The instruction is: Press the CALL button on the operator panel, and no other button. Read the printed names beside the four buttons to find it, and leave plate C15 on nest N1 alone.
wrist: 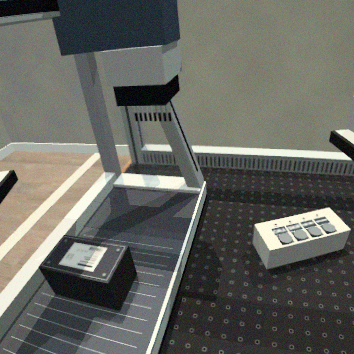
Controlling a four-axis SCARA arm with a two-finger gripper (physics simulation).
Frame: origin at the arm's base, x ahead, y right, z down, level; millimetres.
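Seen in the pictures: gripper, fingertip midpoint: (171,135).
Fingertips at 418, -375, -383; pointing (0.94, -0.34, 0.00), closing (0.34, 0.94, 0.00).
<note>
A point is followed by its place in that frame, as x, y, z.
My gripper (171,135) @(418, -375, -383) is open and empty. Its two fingertips show at the left and right edges of the wrist view. A white box (301,238) @(683, -246, -68), which looks like the operator panel, sits on the dark dotted surface at the right, apart from the fingers. Four round grey buttons stand in a row on its top, each with a small printed label beside it. The names are too small to read. Plate C15 and nest N1 cannot be made out.
A black box (89,270) @(508, -550, -132) with a white label on top sits on the grey lined bed (157,212) at the left, inside a pale rail. A grey frame (97,115) @(800, -668, -250) carrying a dark blue and white head (140,65) @(690, -503, -366) stands at the back. A dark dotted surface (240,295) @(588, -344, -13) lies right of the bed.
</note>
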